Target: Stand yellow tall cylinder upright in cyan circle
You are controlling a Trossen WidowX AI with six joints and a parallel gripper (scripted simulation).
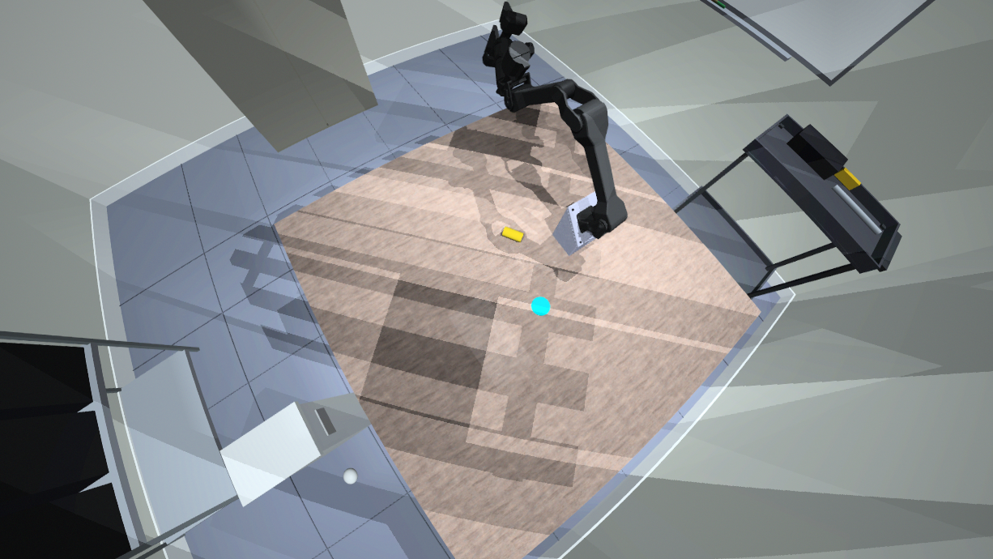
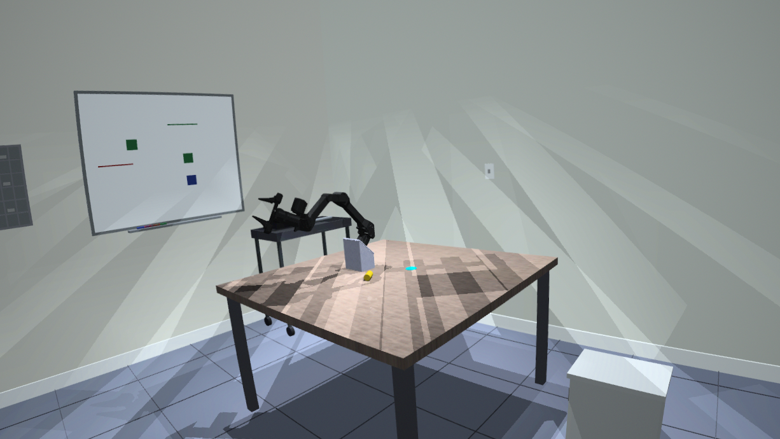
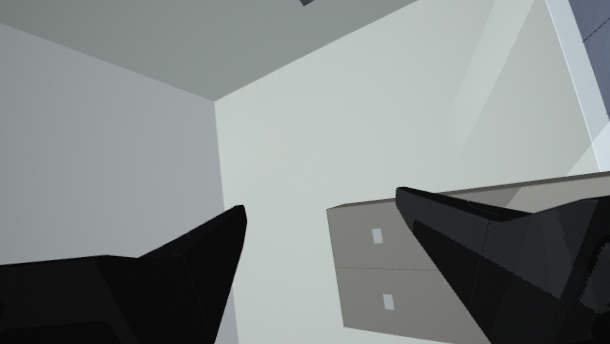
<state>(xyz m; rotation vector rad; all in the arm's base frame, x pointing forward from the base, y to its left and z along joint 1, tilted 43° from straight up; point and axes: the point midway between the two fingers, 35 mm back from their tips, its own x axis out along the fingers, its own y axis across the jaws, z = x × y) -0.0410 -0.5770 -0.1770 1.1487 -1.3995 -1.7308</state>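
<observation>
Right now the yellow tall cylinder is 23 cm ahead of my gripper tip, 45 cm to the left of it and 40 cm below it. Round my gripper tip: cyan circle: 29 cm ahead, 70 cm to the left, 41 cm below.
</observation>
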